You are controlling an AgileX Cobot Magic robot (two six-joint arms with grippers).
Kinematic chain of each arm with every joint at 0, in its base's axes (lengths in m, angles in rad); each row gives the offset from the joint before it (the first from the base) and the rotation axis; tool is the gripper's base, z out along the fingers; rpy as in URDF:
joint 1: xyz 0 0 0.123 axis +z
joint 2: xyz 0 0 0 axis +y
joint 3: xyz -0.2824 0 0.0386 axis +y
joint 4: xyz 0.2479 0 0.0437 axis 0.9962 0 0.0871
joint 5: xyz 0 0 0 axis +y
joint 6: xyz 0.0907 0 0.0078 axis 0.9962 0 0.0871
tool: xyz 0 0 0 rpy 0 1.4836 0
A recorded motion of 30 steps. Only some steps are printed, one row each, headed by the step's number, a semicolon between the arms.
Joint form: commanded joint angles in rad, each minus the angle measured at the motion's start. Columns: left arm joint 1, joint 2, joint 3, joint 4, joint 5, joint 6; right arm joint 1, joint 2, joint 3, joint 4, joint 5, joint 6.
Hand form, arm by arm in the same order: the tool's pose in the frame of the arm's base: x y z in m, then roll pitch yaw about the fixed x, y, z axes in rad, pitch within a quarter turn. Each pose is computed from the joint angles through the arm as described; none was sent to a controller.
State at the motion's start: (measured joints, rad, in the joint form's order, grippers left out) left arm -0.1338 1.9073 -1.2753 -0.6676 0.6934 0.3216; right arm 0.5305 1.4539 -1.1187 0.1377 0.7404 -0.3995
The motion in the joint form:
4: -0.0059 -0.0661 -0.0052 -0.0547 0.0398 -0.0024; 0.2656 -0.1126 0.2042 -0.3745 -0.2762 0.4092
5: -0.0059 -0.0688 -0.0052 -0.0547 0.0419 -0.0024; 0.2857 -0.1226 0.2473 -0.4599 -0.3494 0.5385
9: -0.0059 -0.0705 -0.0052 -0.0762 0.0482 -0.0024; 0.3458 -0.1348 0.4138 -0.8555 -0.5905 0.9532
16: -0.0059 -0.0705 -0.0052 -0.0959 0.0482 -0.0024; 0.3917 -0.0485 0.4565 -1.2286 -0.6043 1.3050
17: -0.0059 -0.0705 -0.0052 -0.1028 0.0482 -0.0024; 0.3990 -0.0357 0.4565 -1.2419 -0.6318 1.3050
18: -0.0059 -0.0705 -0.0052 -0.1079 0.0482 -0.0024; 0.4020 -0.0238 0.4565 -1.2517 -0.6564 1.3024
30: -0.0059 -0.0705 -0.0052 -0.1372 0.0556 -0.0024; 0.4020 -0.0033 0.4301 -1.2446 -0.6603 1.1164
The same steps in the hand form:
4: 0.3757 -0.0936 0.2185 -2.5760 0.3747 -3.0305; 0.2031 0.1938 0.2794 -2.8473 0.7377 -2.0714
5: 0.3753 -0.0936 0.2195 -2.5751 0.3756 -3.0314; 0.1987 0.1953 0.2742 -2.8554 0.7928 -2.0976
9: 0.3748 -0.0948 0.2208 -2.5540 0.3674 -3.0178; 0.1781 0.1997 0.2448 -2.8406 0.8988 -2.0102
16: 0.3751 -0.0957 0.2215 -2.5359 0.3627 -3.0024; 0.1729 0.2098 0.2128 -2.8255 0.8120 -1.9558
17: 0.3752 -0.0961 0.2218 -2.5295 0.3609 -2.9970; 0.1709 0.2140 0.2101 -2.8320 0.8130 -1.9257
18: 0.3752 -0.0963 0.2220 -2.5249 0.3597 -2.9931; 0.1698 0.2172 0.2075 -2.8383 0.8131 -1.9023
30: 0.3750 -0.0979 0.2230 -2.4975 0.3463 -2.9750; 0.1738 0.2231 0.2092 -2.6717 0.7528 -1.6646

